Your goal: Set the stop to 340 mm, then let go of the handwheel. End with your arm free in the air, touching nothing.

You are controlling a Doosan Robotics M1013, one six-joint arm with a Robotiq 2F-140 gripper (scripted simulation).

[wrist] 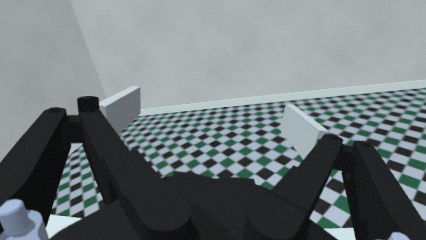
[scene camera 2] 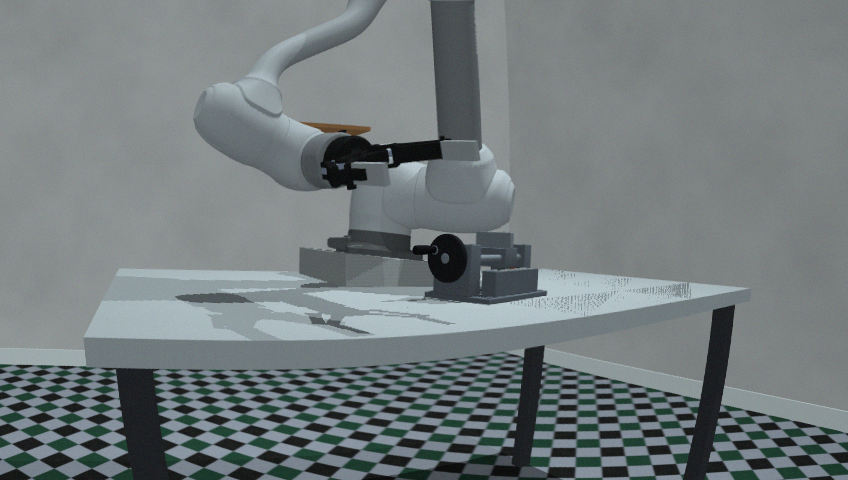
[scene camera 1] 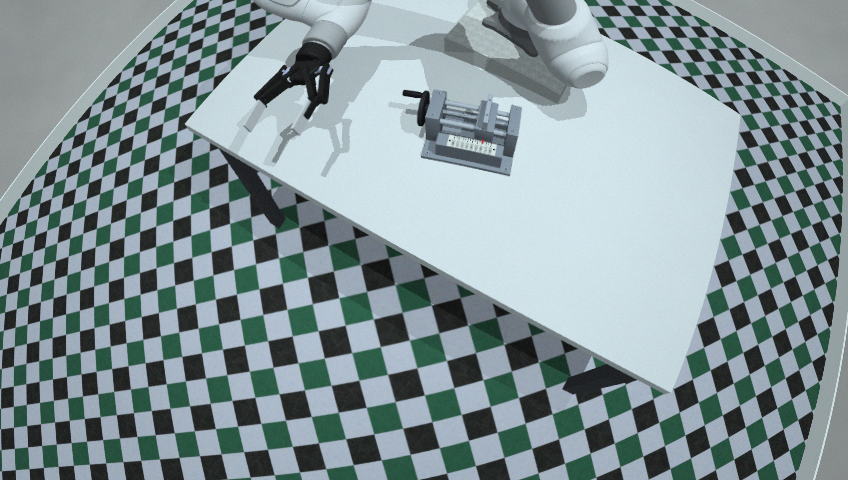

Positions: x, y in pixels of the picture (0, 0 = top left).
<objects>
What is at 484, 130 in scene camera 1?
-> A sliding stop block.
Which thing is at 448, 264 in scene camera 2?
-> A black handwheel.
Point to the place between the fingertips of the gripper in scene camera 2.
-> At 434, 161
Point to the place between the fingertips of the gripper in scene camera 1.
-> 269, 130
</objects>
